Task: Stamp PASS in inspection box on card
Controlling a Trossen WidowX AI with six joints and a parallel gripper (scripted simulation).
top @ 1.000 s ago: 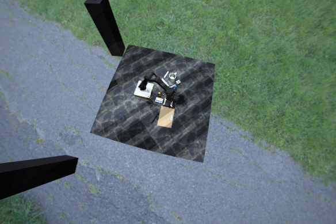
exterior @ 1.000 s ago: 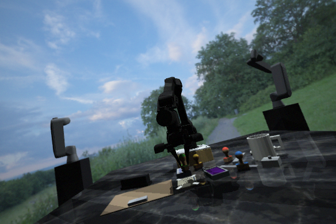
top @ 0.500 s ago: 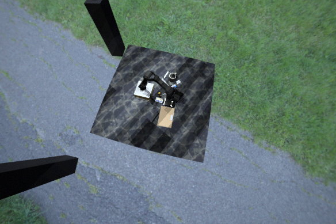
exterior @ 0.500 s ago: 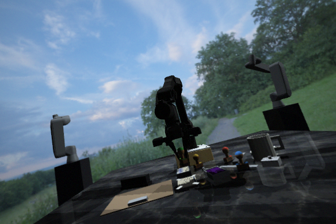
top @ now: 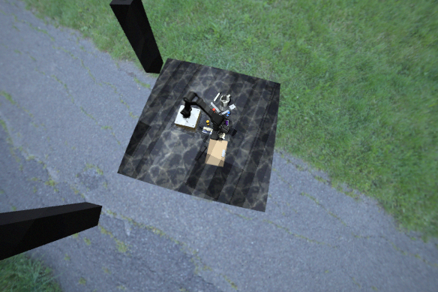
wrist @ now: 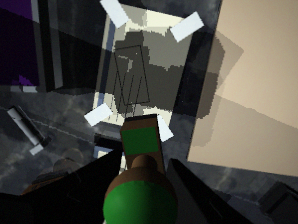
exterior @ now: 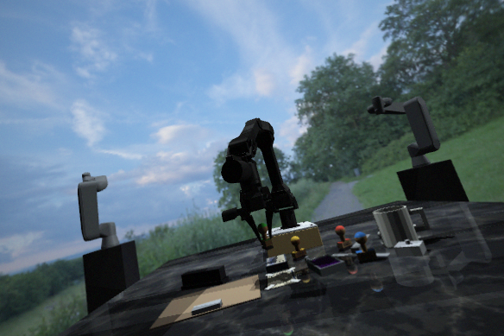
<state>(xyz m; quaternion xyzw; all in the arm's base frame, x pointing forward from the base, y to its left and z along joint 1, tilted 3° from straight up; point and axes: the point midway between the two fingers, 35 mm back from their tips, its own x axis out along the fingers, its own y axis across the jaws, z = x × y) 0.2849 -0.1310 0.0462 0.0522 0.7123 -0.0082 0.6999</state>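
Now: gripper tip 3 cm short of the pale card, 1 cm to the right of it and 9 cm above it. The rest, counted from my gripper tip: purple ink pad: 6 cm ahead, 12 cm to the left, 8 cm below; yellow-knobbed stamp: 9 cm behind, 9 cm to the left, 7 cm below; green-knobbed stamp: right at my gripper tip.
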